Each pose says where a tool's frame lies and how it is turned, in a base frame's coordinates. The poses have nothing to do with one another.
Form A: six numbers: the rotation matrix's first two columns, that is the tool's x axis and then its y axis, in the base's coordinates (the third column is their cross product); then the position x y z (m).
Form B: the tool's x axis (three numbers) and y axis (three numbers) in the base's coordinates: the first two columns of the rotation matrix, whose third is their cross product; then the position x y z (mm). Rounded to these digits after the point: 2 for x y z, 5 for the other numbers.
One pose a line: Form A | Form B
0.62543, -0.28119, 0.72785, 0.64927, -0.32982, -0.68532, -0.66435, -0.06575, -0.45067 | 0.62543, -0.28119, 0.72785, 0.64927, -0.32982, -0.68532, -664.35, -65.75, -450.67
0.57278, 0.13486, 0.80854, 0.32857, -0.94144, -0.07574, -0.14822, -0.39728, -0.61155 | 0.57278, 0.13486, 0.80854, 0.32857, -0.94144, -0.07574, -148.22, -397.28, -611.55
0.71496, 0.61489, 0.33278, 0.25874, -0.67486, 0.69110, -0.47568, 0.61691, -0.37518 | 0.71496, 0.61489, 0.33278, 0.25874, -0.67486, 0.69110, -475.68, 616.91, -375.18
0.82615, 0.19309, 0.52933, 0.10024, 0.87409, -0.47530, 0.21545, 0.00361, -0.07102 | 0.82615, 0.19309, 0.52933, 0.10024, 0.87409, -0.47530, 215.45, 3.61, -71.02
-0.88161, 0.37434, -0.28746, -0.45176, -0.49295, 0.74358, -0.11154, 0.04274, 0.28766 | -0.88161, 0.37434, -0.28746, -0.45176, -0.49295, 0.74358, -111.54, 42.74, 287.66
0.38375, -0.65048, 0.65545, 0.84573, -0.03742, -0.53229, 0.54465, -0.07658, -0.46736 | 0.38375, -0.65048, 0.65545, 0.84573, -0.03742, -0.53229, 544.65, -76.58, -467.36
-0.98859, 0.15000, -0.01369, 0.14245, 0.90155, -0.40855, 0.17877, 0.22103, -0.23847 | -0.98859, 0.15000, -0.01369, 0.14245, 0.90155, -0.40855, 178.77, 221.03, -238.47
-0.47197, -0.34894, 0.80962, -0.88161, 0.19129, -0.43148, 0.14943, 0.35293, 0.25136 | -0.47197, -0.34894, 0.80962, -0.88161, 0.19129, -0.43148, 149.43, 352.93, 251.36
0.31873, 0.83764, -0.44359, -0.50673, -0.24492, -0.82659, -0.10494, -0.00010, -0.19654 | 0.31873, 0.83764, -0.44359, -0.50673, -0.24492, -0.82659, -104.94, -0.10, -196.54
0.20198, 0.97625, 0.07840, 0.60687, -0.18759, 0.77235, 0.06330, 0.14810, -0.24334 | 0.20198, 0.97625, 0.07840, 0.60687, -0.18759, 0.77235, 63.30, 148.10, -243.34
